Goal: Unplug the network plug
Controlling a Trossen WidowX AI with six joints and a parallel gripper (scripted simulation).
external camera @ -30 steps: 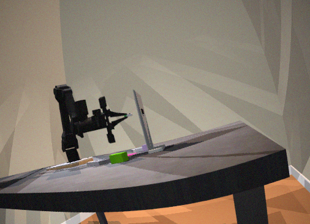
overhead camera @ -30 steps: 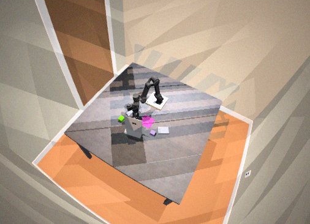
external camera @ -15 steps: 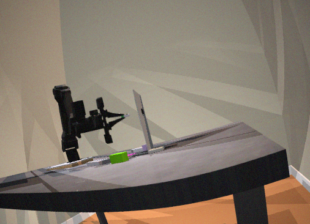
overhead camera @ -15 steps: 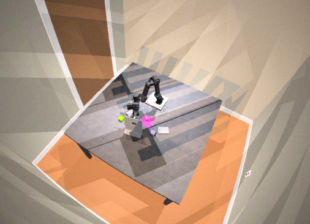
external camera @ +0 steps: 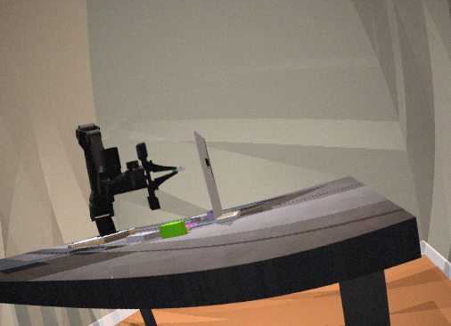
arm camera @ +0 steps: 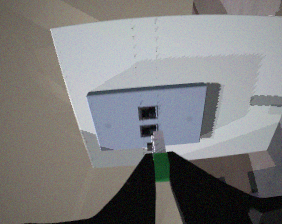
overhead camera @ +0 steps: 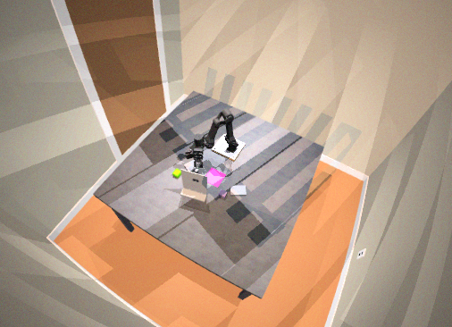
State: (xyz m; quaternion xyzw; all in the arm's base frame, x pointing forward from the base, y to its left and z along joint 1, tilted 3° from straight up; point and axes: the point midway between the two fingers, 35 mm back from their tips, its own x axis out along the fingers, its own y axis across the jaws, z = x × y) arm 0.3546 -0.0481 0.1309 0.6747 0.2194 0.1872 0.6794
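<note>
Right now my gripper tip is 8 cm short of the upright grey panel, 4 cm to the right of it and 6 cm above it.
</note>
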